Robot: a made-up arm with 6 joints.
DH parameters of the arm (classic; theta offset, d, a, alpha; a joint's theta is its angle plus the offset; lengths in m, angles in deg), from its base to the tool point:
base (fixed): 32.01 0 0.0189 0
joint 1: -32.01 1.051 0.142 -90
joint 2: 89.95 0 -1.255 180
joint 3: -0.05 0.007 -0.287 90
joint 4: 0 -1.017 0.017 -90
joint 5: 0 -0.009 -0.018 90
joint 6: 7.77 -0.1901 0.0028 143
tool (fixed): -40.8 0.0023 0 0
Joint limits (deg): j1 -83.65..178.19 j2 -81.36..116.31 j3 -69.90..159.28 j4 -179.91..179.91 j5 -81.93..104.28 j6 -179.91..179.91
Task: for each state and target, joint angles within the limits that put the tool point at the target. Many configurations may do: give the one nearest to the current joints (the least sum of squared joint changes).
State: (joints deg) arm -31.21 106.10 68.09 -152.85 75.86 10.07
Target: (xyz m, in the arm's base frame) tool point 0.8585 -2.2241 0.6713
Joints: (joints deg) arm -66.94 93.65 69.11 -151.18 82.73 10.02
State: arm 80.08 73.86 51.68 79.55 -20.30 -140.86
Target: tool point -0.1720 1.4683 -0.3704
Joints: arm 99.98 98.86 0.62 76.31 -20.57 -140.71
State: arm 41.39 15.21 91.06 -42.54 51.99 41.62
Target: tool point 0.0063 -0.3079 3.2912
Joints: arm 64.85 7.47 108.47 -50.65 62.84 41.83
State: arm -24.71 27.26 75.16 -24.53 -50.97 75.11
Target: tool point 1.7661 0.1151 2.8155
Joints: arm 1.13 35.81 69.08 -26.08 -54.36 75.05
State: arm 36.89 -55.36 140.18 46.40 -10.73 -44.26
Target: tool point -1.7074 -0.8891 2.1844
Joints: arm 26.83 -43.99 113.36 46.06 -10.47 -44.29
